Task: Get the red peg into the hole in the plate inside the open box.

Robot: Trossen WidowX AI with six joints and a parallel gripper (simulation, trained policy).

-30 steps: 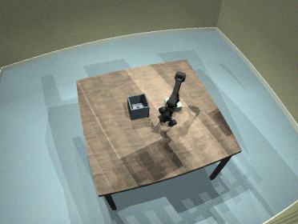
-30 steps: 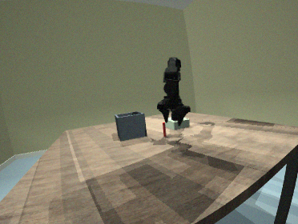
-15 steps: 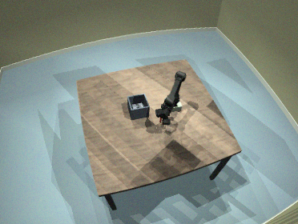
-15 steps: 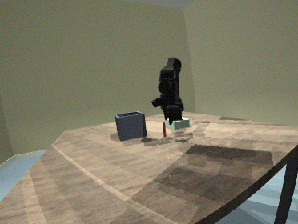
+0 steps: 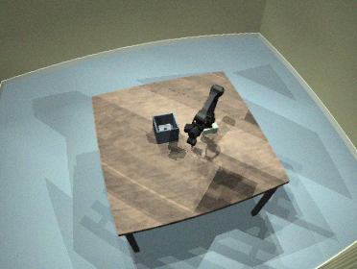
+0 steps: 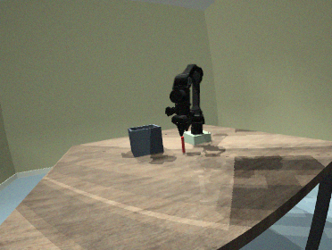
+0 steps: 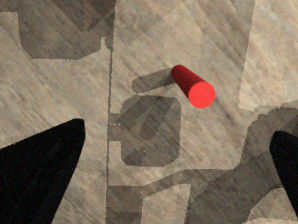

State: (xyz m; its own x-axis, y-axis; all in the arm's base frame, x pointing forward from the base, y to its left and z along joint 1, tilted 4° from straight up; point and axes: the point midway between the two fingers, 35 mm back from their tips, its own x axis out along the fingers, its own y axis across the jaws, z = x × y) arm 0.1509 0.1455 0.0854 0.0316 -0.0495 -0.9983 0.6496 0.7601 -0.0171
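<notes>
The red peg is 20 mm to the right of my gripper tip and 60 mm below it. Also, from my gripper tip: pale plate (170 mm ahead, 170 mm to the right, 50 mm below).
</notes>
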